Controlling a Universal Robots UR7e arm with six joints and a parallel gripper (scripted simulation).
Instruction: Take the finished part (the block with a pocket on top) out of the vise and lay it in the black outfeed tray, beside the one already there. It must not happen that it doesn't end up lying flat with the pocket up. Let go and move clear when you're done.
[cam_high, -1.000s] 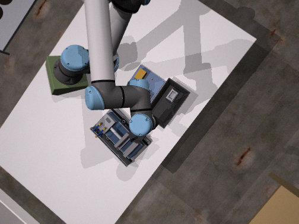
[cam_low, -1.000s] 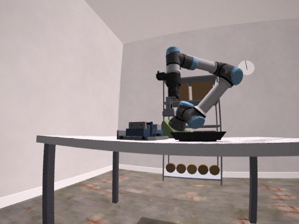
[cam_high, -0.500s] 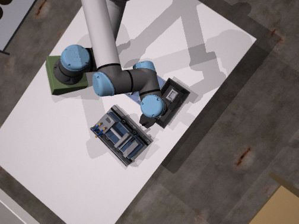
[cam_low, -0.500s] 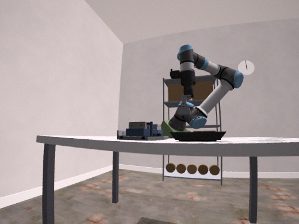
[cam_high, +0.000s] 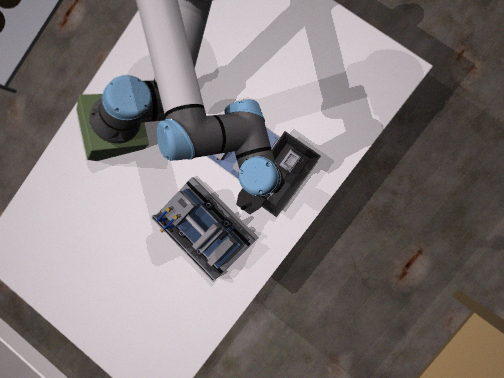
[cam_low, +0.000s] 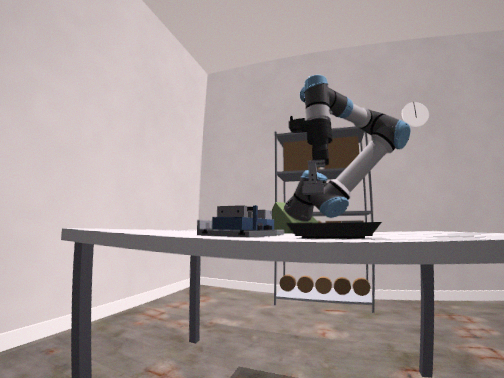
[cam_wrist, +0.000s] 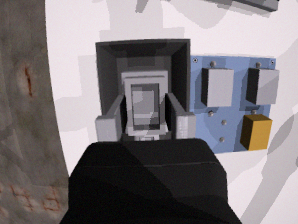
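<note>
The grey block is 15 cm below my hand, 12 cm behind it and 2 cm to the right of it. From my hand the other things lie so: blue fixture plate 17 cm below, 17 cm behind, 1 cm to the left; brass block 22 cm behind, 15 cm below, 4 cm to the left; blue vise 26 cm to the right, 13 cm below, 4 cm behind.
</note>
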